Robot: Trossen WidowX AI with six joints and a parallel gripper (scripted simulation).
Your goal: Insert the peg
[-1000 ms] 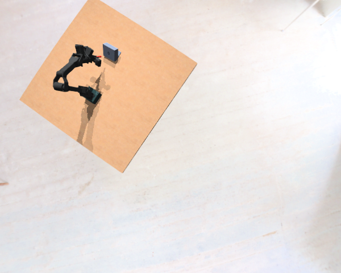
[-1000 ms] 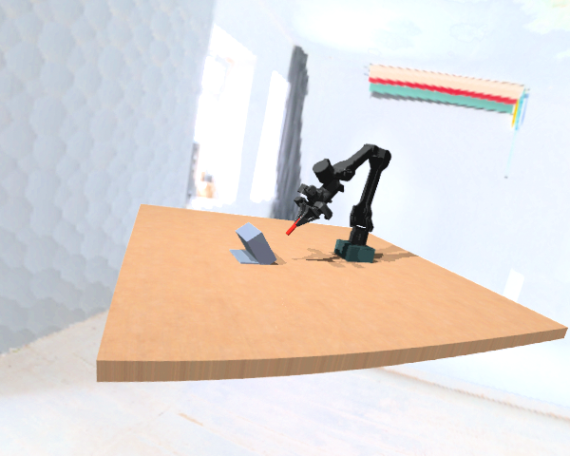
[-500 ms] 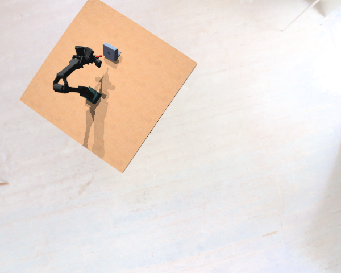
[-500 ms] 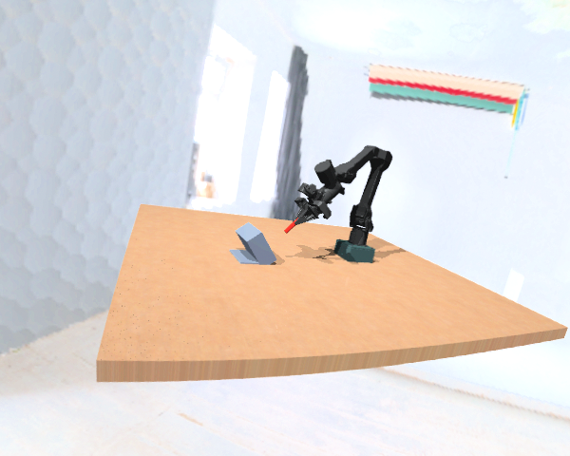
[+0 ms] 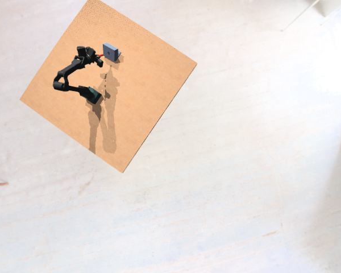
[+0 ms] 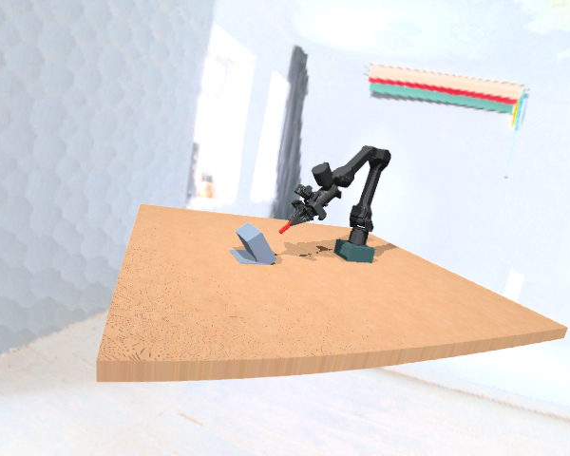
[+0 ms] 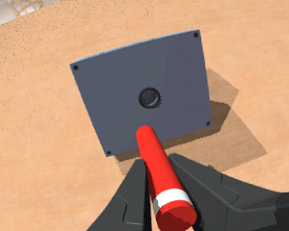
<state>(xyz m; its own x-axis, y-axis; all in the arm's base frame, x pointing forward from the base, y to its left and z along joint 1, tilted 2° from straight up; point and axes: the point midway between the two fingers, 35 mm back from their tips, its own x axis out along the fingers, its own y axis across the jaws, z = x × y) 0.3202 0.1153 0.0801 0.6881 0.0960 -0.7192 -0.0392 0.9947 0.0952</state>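
The sloped panel lies 10 cm ahead of my gripper tip and 8 cm below it. Also, from my gripper tip: peg: 1 cm behind, 1 cm above; then flat foot: 12 cm ahead, 12 cm below.
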